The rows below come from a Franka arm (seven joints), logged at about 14 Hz.
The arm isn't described. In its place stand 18 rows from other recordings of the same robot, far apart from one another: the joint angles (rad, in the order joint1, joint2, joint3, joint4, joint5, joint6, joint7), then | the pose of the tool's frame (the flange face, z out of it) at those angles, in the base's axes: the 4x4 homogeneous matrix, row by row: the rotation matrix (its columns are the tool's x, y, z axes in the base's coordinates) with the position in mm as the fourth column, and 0 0 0 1 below.
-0.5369 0.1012 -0.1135 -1.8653 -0.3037 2.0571 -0.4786 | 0.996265, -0.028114, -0.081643, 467.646; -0.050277, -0.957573, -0.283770, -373.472; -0.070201, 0.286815, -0.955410, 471.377; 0, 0, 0, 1
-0.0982 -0.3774 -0.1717 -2.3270 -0.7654 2.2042 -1.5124 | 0.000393, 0.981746, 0.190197, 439.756; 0.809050, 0.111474, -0.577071, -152.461; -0.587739, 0.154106, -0.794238, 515.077; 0, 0, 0, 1
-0.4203 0.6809 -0.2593 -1.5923 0.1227 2.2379 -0.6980 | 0.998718, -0.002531, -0.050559, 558.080; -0.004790, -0.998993, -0.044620, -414.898; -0.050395, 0.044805, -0.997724, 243.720; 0, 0, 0, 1
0.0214 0.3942 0.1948 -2.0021 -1.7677 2.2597 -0.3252 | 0.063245, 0.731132, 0.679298, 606.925; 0.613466, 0.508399, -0.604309, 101.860; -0.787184, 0.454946, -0.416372, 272.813; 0, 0, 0, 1
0.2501 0.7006 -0.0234 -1.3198 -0.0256 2.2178 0.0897 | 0.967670, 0.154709, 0.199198, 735.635; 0.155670, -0.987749, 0.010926, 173.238; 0.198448, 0.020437, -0.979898, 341.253; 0, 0, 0, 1
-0.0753 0.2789 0.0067 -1.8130 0.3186 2.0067 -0.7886 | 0.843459, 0.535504, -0.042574, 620.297; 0.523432, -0.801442, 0.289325, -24.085; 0.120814, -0.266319, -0.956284, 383.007; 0, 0, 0, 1
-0.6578 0.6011 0.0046 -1.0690 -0.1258 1.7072 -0.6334 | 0.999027, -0.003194, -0.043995, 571.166; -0.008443, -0.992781, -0.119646, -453.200; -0.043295, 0.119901, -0.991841, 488.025; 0, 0, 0, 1
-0.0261 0.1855 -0.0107 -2.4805 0.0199 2.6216 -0.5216 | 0.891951, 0.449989, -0.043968, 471.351; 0.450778, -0.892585, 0.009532, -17.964; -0.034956, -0.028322, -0.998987, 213.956; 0, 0, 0, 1
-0.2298 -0.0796 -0.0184 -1.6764 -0.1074 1.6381 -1.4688 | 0.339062, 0.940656, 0.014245, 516.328; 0.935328, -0.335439, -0.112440, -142.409; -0.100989, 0.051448, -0.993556, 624.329; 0, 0, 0, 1
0.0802 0.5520 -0.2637 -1.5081 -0.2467 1.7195 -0.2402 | 0.913477, 0.198011, -0.355459, 651.994; 0.081536, -0.944961, -0.316861, -118.305; -0.398637, 0.260463, -0.879345, 336.779; 0, 0, 0, 1
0.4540 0.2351 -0.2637 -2.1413 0.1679 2.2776 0.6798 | 0.820256, -0.564109, -0.094659, 545.855; -0.562103, -0.825601, 0.049237, 110.582; -0.105926, 0.012821, -0.994291, 290.554; 0, 0, 0, 1
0.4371 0.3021 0.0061 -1.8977 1.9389 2.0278 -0.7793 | 0.988869, 0.062123, 0.135196, 560.814; -0.135121, -0.005427, 0.990814, 324.961; 0.062286, -0.998054, 0.003028, 393.434; 0, 0, 0, 1
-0.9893 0.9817 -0.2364 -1.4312 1.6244 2.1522 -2.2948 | 0.531416, -0.011933, 0.847027, 310.468; 0.042708, -0.998252, -0.040858, -647.866; 0.846034, 0.057888, -0.529977, 116.662; 0, 0, 0, 1
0.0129 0.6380 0.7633 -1.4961 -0.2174 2.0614 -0.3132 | 0.495679, 0.865004, -0.077920, 573.320; 0.853042, -0.468035, 0.230789, 407.612; 0.163164, -0.180866, -0.969879, 383.277; 0, 0, 0, 1
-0.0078 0.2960 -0.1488 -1.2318 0.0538 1.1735 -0.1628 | 0.940815, 0.005364, -0.338879, 591.792; 0.027440, -0.997798, 0.060387, -71.503; -0.337808, -0.066112, -0.938890, 580.728; 0, 0, 0, 1
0.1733 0.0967 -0.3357 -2.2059 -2.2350 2.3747 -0.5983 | -0.093755, 0.683986, 0.723446, 552.053; 0.106259, 0.729370, -0.675817, -97.430; -0.989909, 0.013512, -0.141062, 360.313; 0, 0, 0, 1
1.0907 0.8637 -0.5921 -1.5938 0.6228 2.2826 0.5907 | 0.942386, -0.334514, 0.003042, 570.816; -0.334468, -0.942010, 0.027333, 390.570; -0.006278, -0.026776, -0.999622, 184.602; 0, 0, 0, 1
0.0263 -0.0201 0.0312 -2.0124 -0.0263 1.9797 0.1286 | 0.998118, -0.060320, -0.011036, 546.118; -0.060584, -0.997839, -0.025432, 29.849; -0.009479, 0.026053, -0.999616, 460.682; 0, 0, 0, 1
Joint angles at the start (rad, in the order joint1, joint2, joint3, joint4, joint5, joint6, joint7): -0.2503, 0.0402, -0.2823, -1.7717, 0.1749, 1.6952, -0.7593
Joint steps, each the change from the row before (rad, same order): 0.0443, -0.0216, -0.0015, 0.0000, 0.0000, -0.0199, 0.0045; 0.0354, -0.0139, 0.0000, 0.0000, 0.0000, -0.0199, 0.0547; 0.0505, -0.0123, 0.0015, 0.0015, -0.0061, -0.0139, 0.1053; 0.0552, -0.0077, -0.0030, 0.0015, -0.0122, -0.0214, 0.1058; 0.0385, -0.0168, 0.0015, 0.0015, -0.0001, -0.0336, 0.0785; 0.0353, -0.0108, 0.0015, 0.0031, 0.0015, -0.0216, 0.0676; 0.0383, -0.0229, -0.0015, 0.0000, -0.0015, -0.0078, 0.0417; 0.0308, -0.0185, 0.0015, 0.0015, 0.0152, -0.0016, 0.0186; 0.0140, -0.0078, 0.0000, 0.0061, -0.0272, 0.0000, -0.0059; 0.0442, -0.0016, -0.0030, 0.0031, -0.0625, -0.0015, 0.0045; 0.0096, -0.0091, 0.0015, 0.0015, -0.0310, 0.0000, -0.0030; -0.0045, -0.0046, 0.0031, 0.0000, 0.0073, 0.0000, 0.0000; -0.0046, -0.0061, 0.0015, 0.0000, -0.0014, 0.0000, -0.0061; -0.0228, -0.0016, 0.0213, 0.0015, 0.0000, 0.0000, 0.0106
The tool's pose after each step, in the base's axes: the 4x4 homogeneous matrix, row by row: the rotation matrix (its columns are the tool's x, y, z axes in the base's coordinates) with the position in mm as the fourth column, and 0 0 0 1 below. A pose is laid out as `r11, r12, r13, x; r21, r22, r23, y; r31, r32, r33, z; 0, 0, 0, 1`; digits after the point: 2 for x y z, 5 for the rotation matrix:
0.97244, 0.23241, -0.01869, 499.46; 0.23138, -0.95202, 0.20030, -245.91; 0.02876, -0.19910, -0.97956, 529.70; 0, 0, 0, 1
0.97608, 0.21532, -0.02996, 503.19; 0.21682, -0.95419, 0.20617, -226.30; 0.01580, -0.20774, -0.97806, 535.70; 0, 0, 0, 1
0.98537, 0.16506, -0.04250, 510.25; 0.17028, -0.96437, 0.20247, -199.30; -0.00757, -0.20674, -0.97837, 541.83; 0, 0, 0, 1
0.99117, 0.11359, -0.06844, 515.79; 0.12496, -0.97275, 0.19532, -172.32; -0.04439, -0.20214, -0.97835, 544.84; 0, 0, 0, 1
0.99294, 0.07725, -0.09006, 515.17; 0.09414, -0.97491, 0.20171, -149.84; -0.07222, -0.20876, -0.97530, 551.94; 0, 0, 0, 1
0.99341, 0.04795, -0.10410, 515.88; 0.06858, -0.97643, 0.20465, -129.74; -0.09184, -0.21044, -0.97328, 557.49; 0, 0, 0, 1
0.99415, 0.04712, -0.09717, 514.12; 0.06607, -0.97712, 0.20214, -110.76; -0.08542, -0.20738, -0.97452, 568.63; 0, 0, 0, 1
0.99459, 0.06322, -0.08248, 513.28; 0.07969, -0.97340, 0.21480, -92.83; -0.06671, -0.22021, -0.97317, 578.89; 0, 0, 0, 1
0.99318, 0.08712, -0.07749, 512.43; 0.10031, -0.97722, 0.18703, -88.80; -0.05943, -0.19353, -0.97929, 585.12; 0, 0, 0, 1
0.98754, 0.12782, -0.09184, 514.24; 0.13861, -0.98270, 0.12283, -74.38; -0.07455, -0.13403, -0.98817, 586.28; 0, 0, 0, 1
0.98558, 0.14505, -0.08717, 512.35; 0.15296, -0.98392, 0.09223, -72.32; -0.07239, -0.10424, -0.99191, 591.22; 0, 0, 0, 1
0.98627, 0.14368, -0.08145, 511.17; 0.15151, -0.98340, 0.09989, -72.36; -0.06574, -0.11085, -0.99166, 593.61; 0, 0, 0, 1
0.98621, 0.14739, -0.07532, 509.33; 0.15450, -0.98298, 0.09943, -74.27; -0.05938, -0.10969, -0.99219, 596.64; 0, 0, 0, 1
0.98815, 0.13563, -0.07180, 508.79; 0.14226, -0.98505, 0.09715, -74.55; -0.05756, -0.10621, -0.99268, 598.47; 0, 0, 0, 1

